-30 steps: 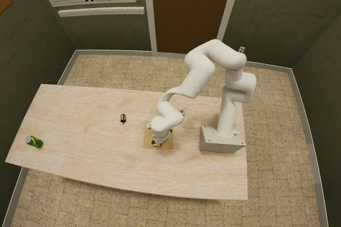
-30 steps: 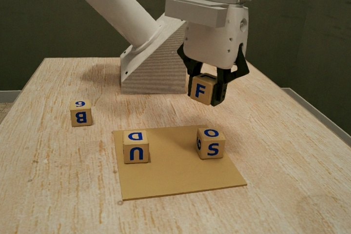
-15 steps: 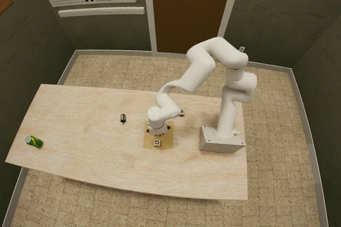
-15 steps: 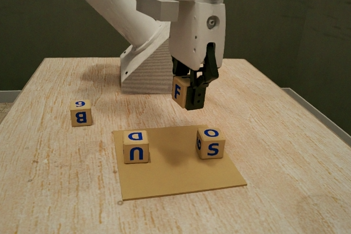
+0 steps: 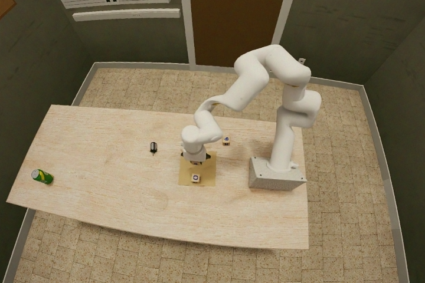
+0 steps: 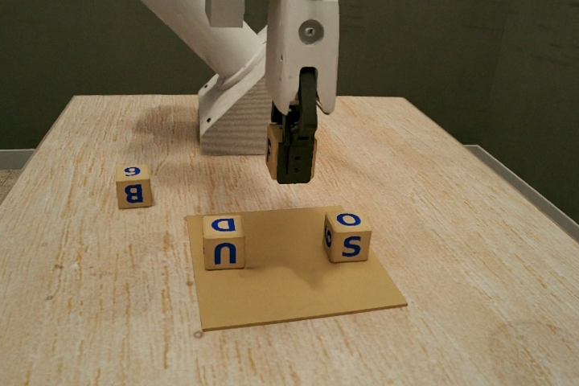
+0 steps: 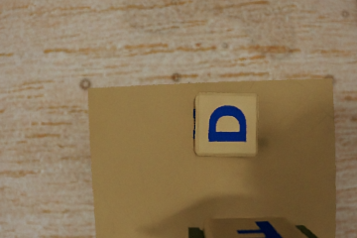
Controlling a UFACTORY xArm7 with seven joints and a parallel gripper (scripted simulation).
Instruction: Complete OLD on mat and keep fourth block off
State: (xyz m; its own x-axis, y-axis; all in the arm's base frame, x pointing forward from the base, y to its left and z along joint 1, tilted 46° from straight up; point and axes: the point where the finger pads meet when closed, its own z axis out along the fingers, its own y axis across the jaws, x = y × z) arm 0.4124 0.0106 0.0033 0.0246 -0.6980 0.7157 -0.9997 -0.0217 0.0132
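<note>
Now: hand 12 cm above the tan mat. The rest, counted from my hand: green can: 90 cm ahead, 20 cm to the left, 6 cm below; then small black object: 27 cm ahead, 11 cm below, 7 cm to the right.
</note>
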